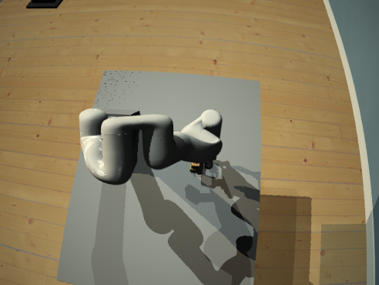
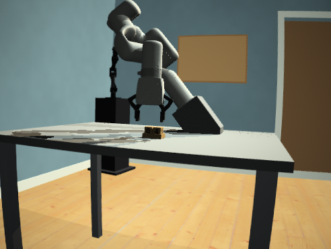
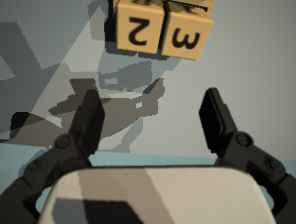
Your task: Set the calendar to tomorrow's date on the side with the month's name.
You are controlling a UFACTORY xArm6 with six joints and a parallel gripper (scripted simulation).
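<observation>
My hand is 5 cm above the wooden number cube, 4 cm past it and 2 cm to the left of it. Round my hand: wooden calendar tray 6 cm below, 5 cm behind.
</observation>
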